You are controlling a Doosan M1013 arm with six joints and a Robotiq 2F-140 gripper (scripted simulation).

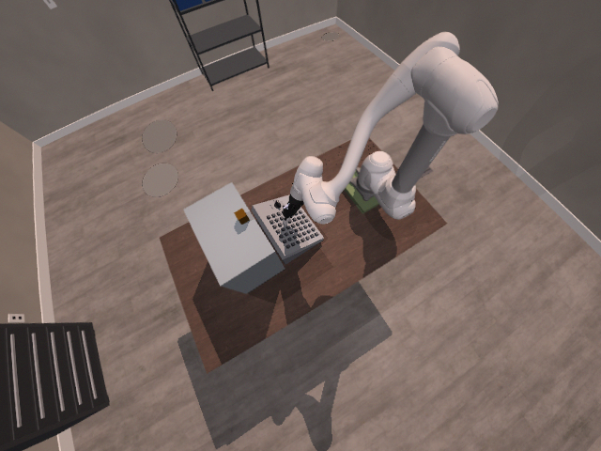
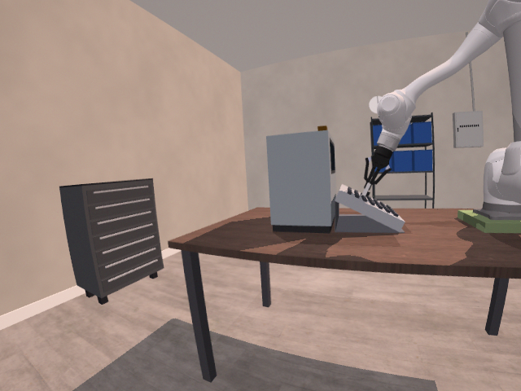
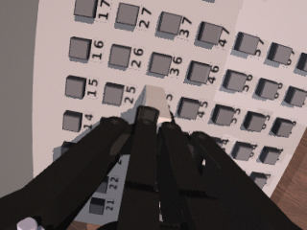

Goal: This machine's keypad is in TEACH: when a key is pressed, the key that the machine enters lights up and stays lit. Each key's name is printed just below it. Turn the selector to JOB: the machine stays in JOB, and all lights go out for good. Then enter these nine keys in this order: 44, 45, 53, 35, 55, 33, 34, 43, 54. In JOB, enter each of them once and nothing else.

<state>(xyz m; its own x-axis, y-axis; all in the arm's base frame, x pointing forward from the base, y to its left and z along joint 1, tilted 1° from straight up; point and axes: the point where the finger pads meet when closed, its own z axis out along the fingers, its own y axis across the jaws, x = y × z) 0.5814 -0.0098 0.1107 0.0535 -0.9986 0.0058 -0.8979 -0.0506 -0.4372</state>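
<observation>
Now: the key 44 2 cm behind my hand, 3 cm to the left of it and 4 cm below it. Round my hand: black selector knob: 1 cm behind, 13 cm to the right, 3 cm below; then sloped keypad: 1 cm ahead, 1 cm to the right, 8 cm below.
</observation>
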